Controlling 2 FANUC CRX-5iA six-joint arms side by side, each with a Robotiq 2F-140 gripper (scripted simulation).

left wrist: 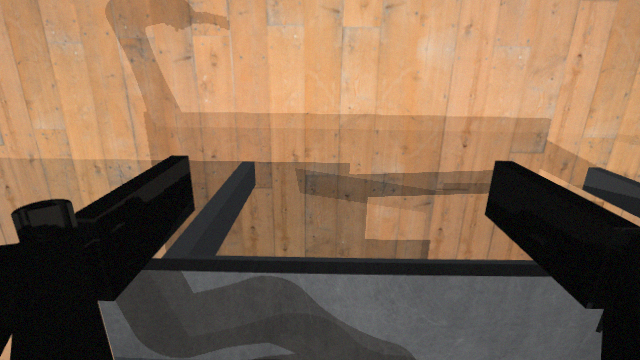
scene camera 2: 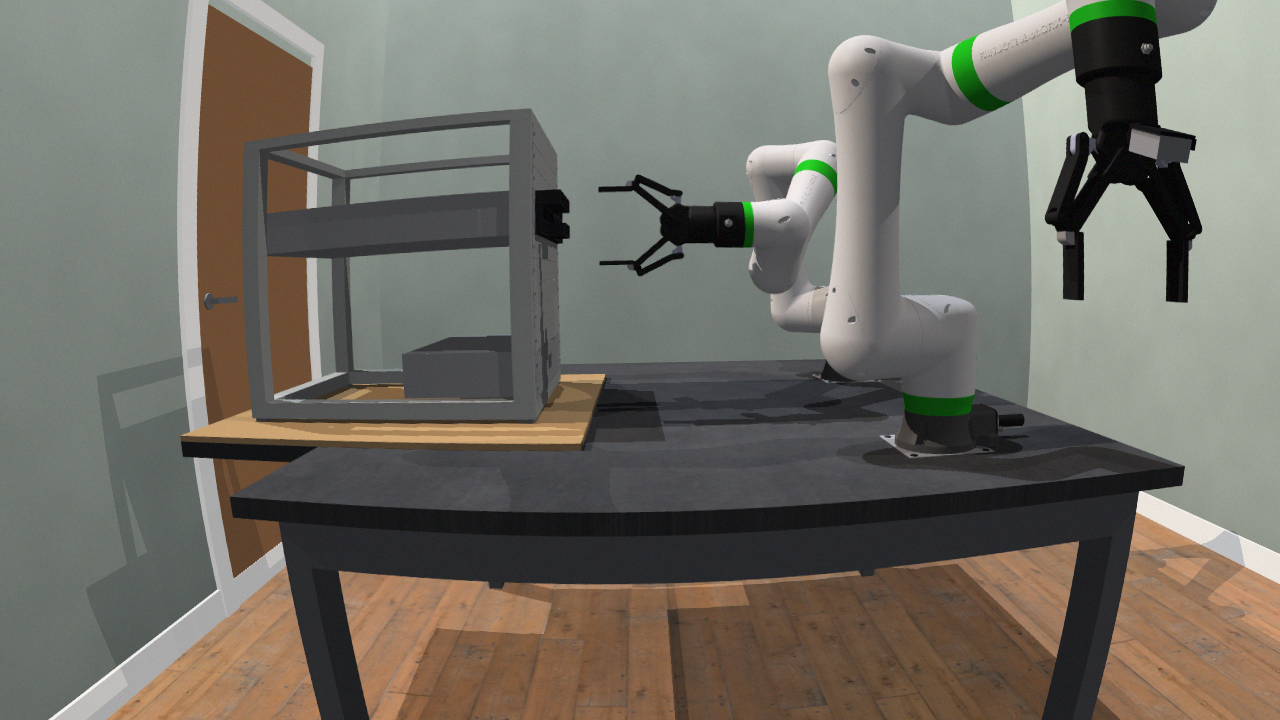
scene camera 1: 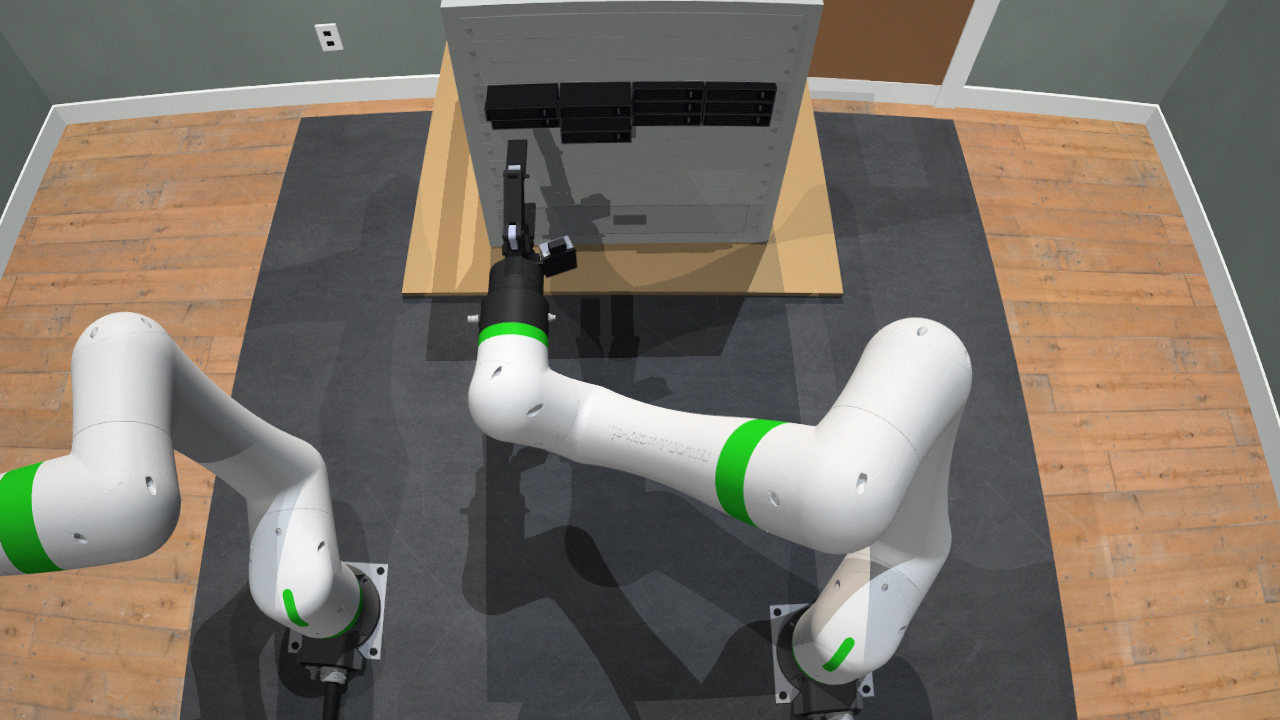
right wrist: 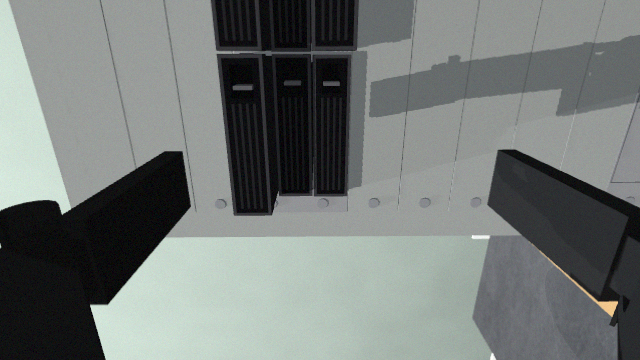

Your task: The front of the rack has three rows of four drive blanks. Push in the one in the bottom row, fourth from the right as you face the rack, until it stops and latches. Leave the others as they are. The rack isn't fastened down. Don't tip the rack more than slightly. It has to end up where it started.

Scene:
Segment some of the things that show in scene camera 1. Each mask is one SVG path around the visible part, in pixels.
A grey rack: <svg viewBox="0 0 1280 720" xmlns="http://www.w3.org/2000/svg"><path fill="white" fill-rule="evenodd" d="M442 0L440 8L490 247L502 247L503 171L506 170L508 140L527 139L526 174L530 174L529 178L525 178L524 203L536 203L534 245L567 235L572 245L763 243L769 241L824 6L823 0ZM777 86L770 127L702 126L702 123L701 126L691 127L632 126L632 143L562 145L560 128L492 130L491 121L486 121L484 110L487 88L491 85L558 83L559 99L560 83L631 82L631 98L633 82L686 81L704 82L704 84L705 82L776 83Z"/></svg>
A drive blank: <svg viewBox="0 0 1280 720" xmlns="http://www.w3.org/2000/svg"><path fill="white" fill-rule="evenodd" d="M562 119L561 144L632 143L631 118Z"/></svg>

